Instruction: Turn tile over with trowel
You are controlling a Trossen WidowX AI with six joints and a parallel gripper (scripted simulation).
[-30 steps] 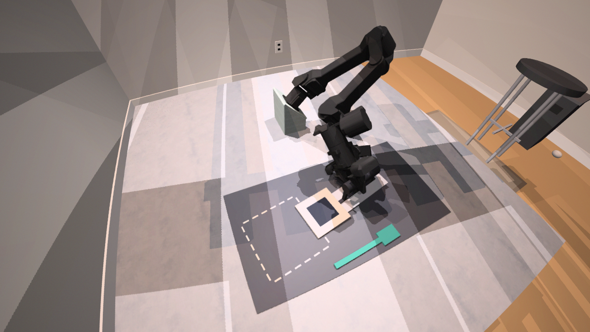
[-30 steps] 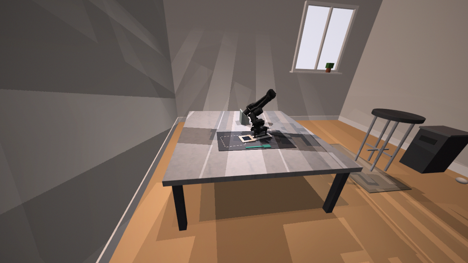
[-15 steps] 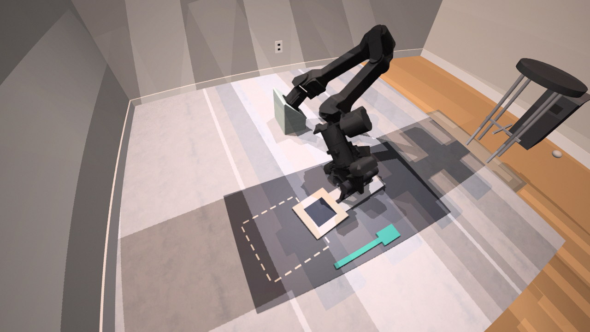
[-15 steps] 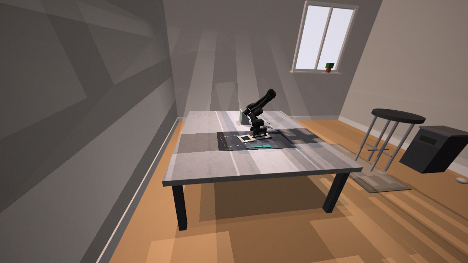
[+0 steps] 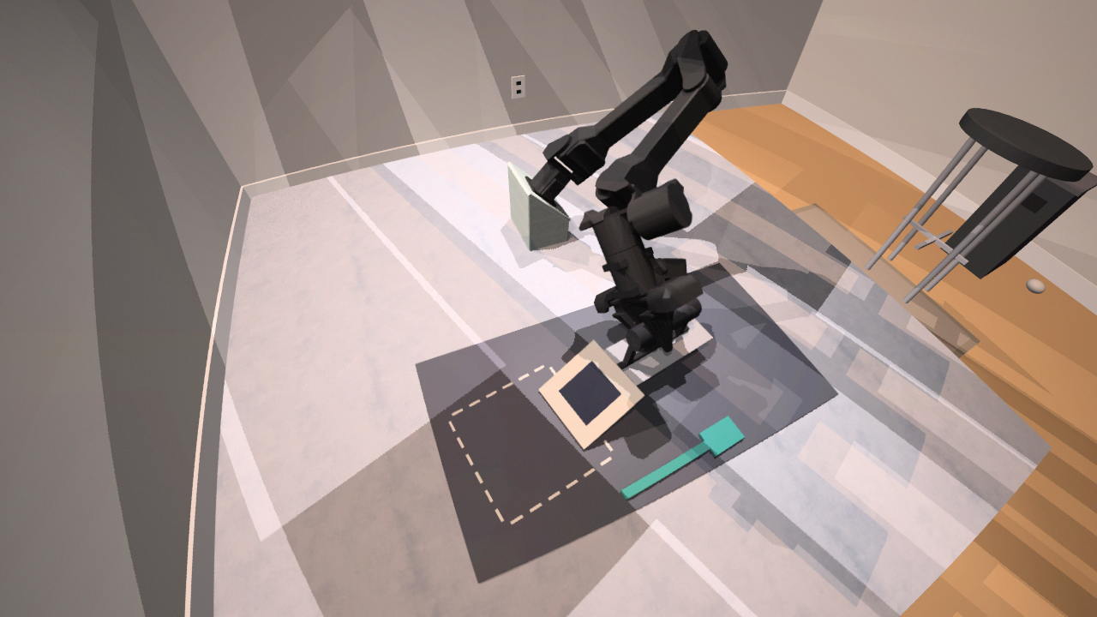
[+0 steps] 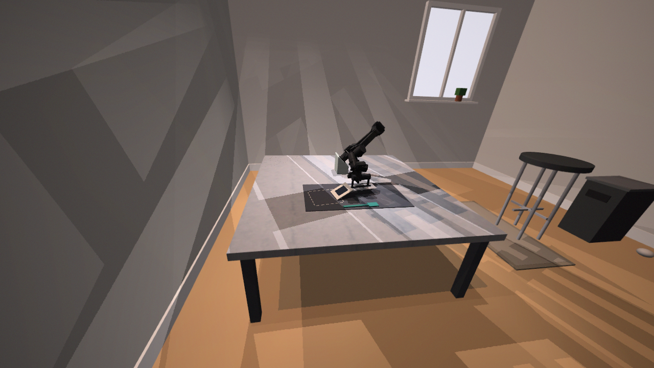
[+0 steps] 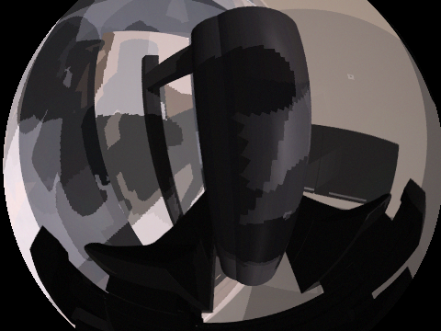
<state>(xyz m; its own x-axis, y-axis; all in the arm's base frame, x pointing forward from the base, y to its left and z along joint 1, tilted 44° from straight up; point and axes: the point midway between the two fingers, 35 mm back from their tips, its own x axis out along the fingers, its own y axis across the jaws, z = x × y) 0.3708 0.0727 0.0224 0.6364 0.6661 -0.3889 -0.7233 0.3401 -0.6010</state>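
Now: gripper tip 1 cm short of the square tile, 11 cm to the left of it and 6 cm above it. From my gripper tip the other things lie so: teal long-handled tool: 13 cm ahead, 2 cm to the left, 8 cm below; then dark mat: 2 cm to the right, 11 cm below.
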